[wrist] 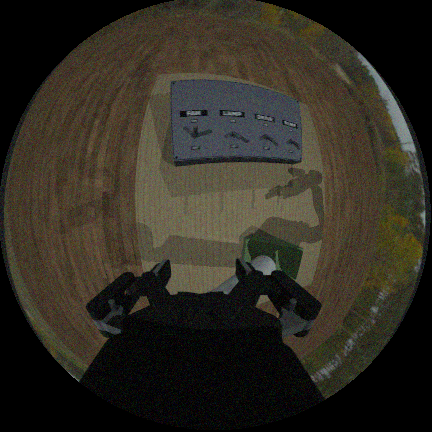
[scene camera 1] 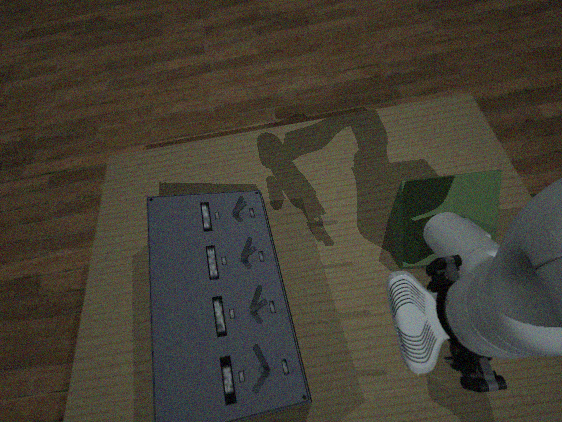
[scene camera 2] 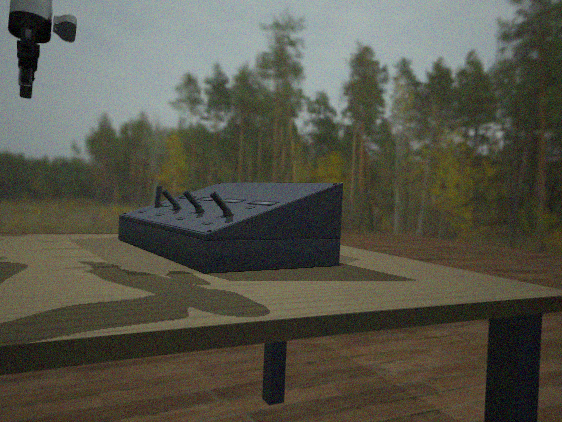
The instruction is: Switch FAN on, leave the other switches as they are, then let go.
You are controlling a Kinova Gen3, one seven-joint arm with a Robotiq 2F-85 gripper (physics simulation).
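Where they show: gripper, fingertip midpoint: point(wrist: 202, 267) point(scene camera 2: 25, 92); arm's base, link origin: point(wrist: 262, 267) point(scene camera 1: 444, 231).
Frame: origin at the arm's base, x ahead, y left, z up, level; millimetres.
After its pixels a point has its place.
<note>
The FAN switch's lever point(scene camera 1: 266, 369) {x 386, y 274, z 28 mm} point(scene camera 2: 158, 197) {x 391, y 269, z 20 mm} point(wrist: 195, 133) {x 386, y 272, z 17 mm} stands at one end of the blue-grey switch panel point(scene camera 1: 180, 300) {x 563, y 146, z 46 mm} point(scene camera 2: 295, 250) {x 582, y -123, z -55 mm} point(wrist: 235, 95) {x 554, y 172, z 45 mm}. It leans to its ON side, toward its label. The LAMP lever point(scene camera 2: 172, 201) {x 409, y 151, z 14 mm}, DRIVE lever point(scene camera 2: 192, 202) {x 431, y 34, z 16 mm} and PUMP lever point(scene camera 2: 221, 205) {x 460, y -84, z 16 mm} lean the opposite way, to their OFF side. My gripper point(scene camera 2: 26, 93) {x 121, y 238, z 223 mm} point(wrist: 202, 267) {x 121, y 238, z 223 mm} is open and empty, high above the table and well clear of the panel. In scene camera 1 it is partly hidden by the arm.
A green open box point(scene camera 1: 480, 200) {x -70, y -46, z 48 mm} point(wrist: 290, 251) {x 78, y -52, z 63 mm} stands on the wooden table point(scene camera 1: 125, 175) {x 857, y -283, z -86 mm} point(scene camera 2: 400, 295) {x 643, y -341, z -86 mm} point(wrist: 215, 215) {x 156, y 169, z -86 mm} beside the arm, apart from the panel. The arm's shadow falls on the table between the panel and the box.
</note>
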